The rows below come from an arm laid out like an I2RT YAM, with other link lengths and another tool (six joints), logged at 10 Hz.
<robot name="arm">
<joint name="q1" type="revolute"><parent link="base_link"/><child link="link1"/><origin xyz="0 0 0.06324"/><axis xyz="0 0 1"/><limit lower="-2.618" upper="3.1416"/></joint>
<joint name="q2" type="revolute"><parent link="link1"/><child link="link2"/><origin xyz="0.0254 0.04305 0.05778"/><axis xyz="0 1 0"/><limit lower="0" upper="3.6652"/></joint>
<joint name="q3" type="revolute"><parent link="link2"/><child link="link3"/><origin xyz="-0.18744 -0.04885 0"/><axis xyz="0 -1 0"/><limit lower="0" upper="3.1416"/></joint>
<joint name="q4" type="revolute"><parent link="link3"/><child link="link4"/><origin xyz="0.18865 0.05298 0.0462"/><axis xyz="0 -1 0"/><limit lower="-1.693" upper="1.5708"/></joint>
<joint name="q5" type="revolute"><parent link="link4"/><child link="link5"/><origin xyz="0.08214 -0.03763 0.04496"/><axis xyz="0 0 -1"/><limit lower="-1.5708" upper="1.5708"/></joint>
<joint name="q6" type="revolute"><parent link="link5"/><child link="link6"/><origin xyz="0.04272 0 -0.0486"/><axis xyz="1 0 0"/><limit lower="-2.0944" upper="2.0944"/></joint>
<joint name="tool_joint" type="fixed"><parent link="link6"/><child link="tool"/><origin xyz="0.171 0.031 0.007" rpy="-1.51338 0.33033 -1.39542"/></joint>
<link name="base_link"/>
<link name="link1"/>
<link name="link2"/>
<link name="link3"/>
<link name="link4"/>
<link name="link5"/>
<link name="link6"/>
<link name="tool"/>
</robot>
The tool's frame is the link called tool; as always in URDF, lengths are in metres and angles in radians.
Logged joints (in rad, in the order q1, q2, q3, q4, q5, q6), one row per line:
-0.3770, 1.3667, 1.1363, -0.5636, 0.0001, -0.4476
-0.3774, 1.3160, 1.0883, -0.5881, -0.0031, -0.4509
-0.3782, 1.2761, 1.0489, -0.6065, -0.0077, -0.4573
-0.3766, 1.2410, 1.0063, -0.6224, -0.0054, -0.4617
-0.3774, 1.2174, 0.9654, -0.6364, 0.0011, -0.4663
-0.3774, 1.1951, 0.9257, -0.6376, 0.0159, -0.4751
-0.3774, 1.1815, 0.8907, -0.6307, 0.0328, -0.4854
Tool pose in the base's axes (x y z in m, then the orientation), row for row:
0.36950, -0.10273, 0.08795, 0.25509, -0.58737, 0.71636, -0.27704
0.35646, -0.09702, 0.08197, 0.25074, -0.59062, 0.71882, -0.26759
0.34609, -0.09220, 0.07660, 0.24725, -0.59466, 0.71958, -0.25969
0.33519, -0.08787, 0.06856, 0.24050, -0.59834, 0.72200, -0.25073
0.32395, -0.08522, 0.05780, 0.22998, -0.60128, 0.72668, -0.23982
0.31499, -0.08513, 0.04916, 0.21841, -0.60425, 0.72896, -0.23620
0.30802, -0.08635, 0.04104, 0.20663, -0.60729, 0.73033, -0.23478
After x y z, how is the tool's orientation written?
As a quaternion, w x y z.
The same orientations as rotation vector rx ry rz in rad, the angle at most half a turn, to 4 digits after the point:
-1.5950, 1.9453, -0.7523
-1.6075, 1.9564, -0.7283
-1.6214, 1.9620, -0.7081
-1.6371, 1.9755, -0.6860
-1.6543, 1.9993, -0.6598
-1.6726, 2.0178, -0.6538
-1.6916, 2.0343, -0.6540

